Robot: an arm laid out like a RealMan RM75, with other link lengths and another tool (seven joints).
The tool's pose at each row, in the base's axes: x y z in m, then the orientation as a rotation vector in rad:
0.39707, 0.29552, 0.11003, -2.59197, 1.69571, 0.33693
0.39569, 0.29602, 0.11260, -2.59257, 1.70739, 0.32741
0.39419, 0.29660, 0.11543, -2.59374, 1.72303, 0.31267
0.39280, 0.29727, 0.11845, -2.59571, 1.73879, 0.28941
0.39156, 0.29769, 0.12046, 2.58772, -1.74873, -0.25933
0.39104, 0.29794, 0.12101, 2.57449, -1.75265, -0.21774
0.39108, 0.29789, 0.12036, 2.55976, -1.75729, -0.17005
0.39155, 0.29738, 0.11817, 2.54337, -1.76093, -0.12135
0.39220, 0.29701, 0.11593, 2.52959, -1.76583, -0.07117
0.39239, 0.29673, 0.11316, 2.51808, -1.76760, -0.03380
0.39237, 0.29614, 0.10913, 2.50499, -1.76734, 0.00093
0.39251, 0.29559, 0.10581, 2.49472, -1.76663, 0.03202
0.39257, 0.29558, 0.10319, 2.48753, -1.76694, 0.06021
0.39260, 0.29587, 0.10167, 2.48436, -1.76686, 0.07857
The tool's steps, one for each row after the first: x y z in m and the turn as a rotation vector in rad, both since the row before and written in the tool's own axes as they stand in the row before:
-0.00148, 0.00130, -0.00221, -0.00071, 0.00837, 0.00656
-0.00162, 0.00141, -0.00245, -0.00045, 0.01237, 0.00864
-0.00165, 0.00131, -0.00266, 0.00247, 0.01692, 0.00835
-0.00115, 0.00117, -0.00174, 0.00164, 0.02185, 0.00911
-0.00049, 0.00044, -0.00045, 0.00524, 0.02791, 0.00789
0.00013, -0.00008, 0.00064, 0.00710, 0.03157, 0.00894
0.00080, -0.00045, 0.00211, 0.00657, 0.03294, 0.00916
0.00066, -0.00066, 0.00217, 0.01025, 0.03193, 0.00882
0.00034, -0.00028, 0.00275, 0.00642, 0.02478, 0.00610
0.00047, -0.00005, 0.00405, 0.00388, 0.02464, 0.00561
0.00042, -0.00015, 0.00334, 0.00458, 0.02146, 0.00426
-0.00014, -0.00020, 0.00261, 0.00628, 0.01804, 0.00361
-0.00039, -0.00020, 0.00148, 0.00512, 0.01108, 0.00166

